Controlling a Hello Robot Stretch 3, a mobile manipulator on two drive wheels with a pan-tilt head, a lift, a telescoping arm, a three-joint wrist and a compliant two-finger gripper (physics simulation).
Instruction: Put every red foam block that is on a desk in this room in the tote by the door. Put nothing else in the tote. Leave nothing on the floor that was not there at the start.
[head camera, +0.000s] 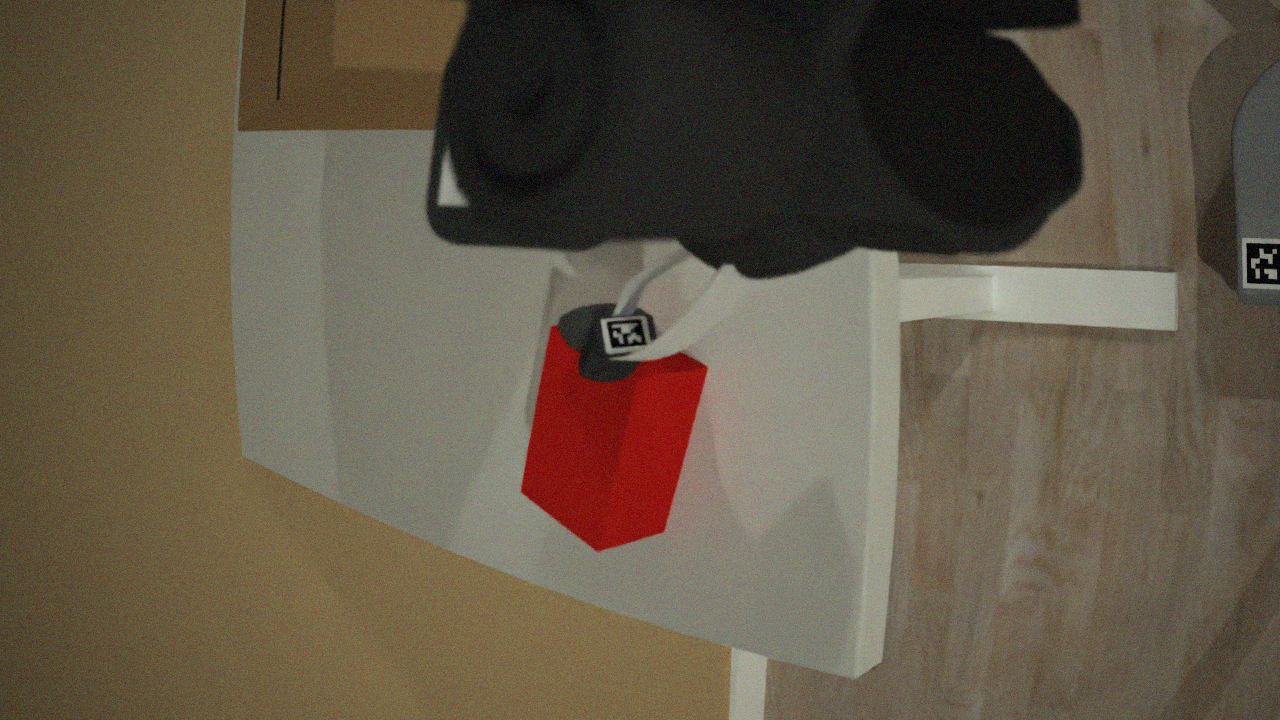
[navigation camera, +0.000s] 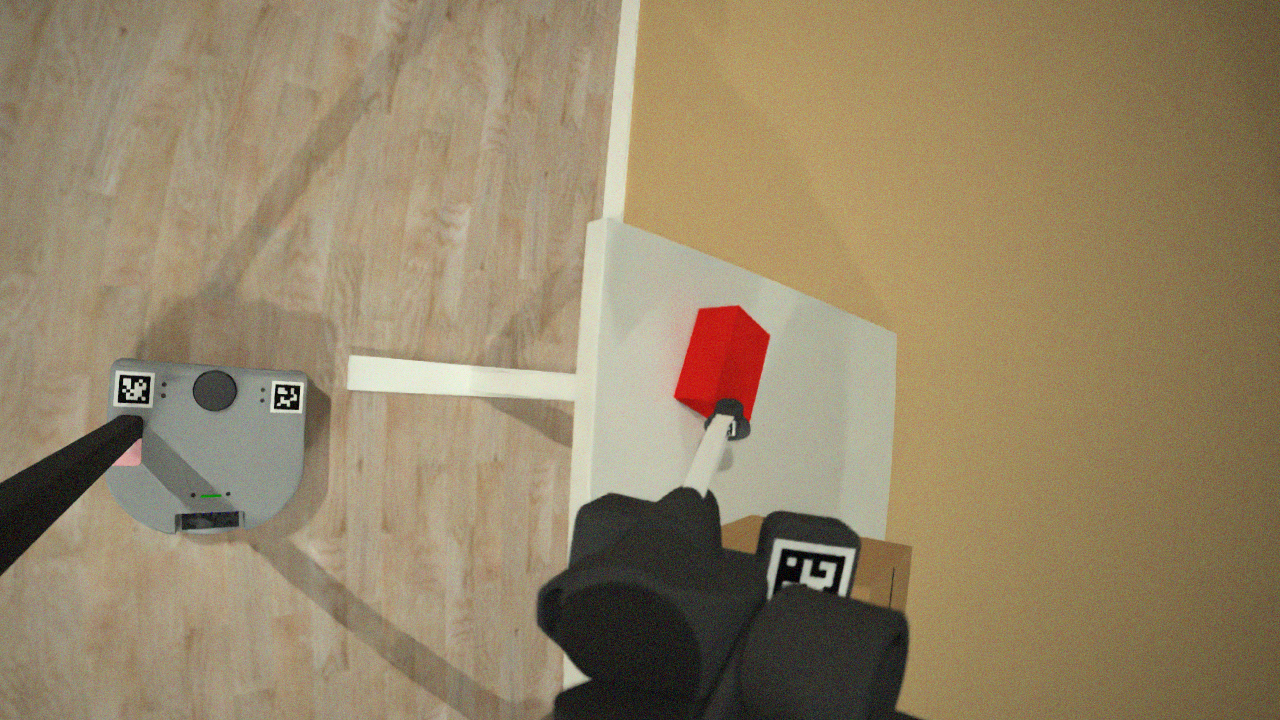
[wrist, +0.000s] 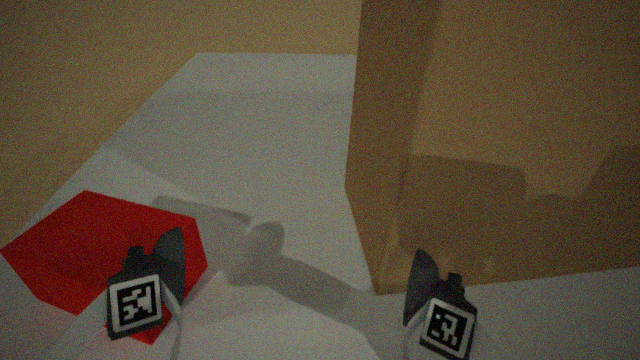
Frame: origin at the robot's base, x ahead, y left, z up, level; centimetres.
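Seen in the pictures: gripper, fingertip midpoint: (navigation camera: 717, 493); robot's base, origin of the base link: (navigation camera: 215, 388).
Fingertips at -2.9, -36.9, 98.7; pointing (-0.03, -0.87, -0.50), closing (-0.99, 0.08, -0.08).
Pixels of each thing's top centre, then the offset from my fingertips to it, as dx, dy, dz. "pt": a spot on its surface instead. Level surfaces: height alone.
- red foam block, middle of its top: (head camera: 573, 440) (navigation camera: 744, 365) +11.5, -1.8, +0.9
- white desk, its level: dz -3.6
- brown open box, middle of its top: (navigation camera: 877, 696) -17.2, -6.8, +14.4
- desk's white foot, surface spot: (head camera: 1083, 298) (navigation camera: 412, 376) pt +8.6, -6.7, -96.1
A red foam block (head camera: 617, 447) (navigation camera: 725, 358) (wrist: 65, 250) lies on the white desk (head camera: 402, 313) (navigation camera: 814, 402) (wrist: 275, 125). My gripper (wrist: 298, 265) is open, with its fingers wide apart and no thing between them. In the wrist view the left finger overlaps the block's near right end, and the right finger is well to the right of the block. In the head and navigation views one fingertip is over the block's end; the other is hidden behind the dark wrist. Whether the fingertip touches the block I cannot tell. The tote does not show in these views.
A brown open box (head camera: 286, 111) (navigation camera: 881, 559) (wrist: 380, 150) stands on the desk beside the gripper's right finger. A tan wall (head camera: 116, 358) (navigation camera: 1074, 268) borders the desk. The desk's white foot (head camera: 1083, 298) (navigation camera: 411, 374) reaches toward my grey base (head camera: 1262, 170) (navigation camera: 259, 447) on the wooden floor.
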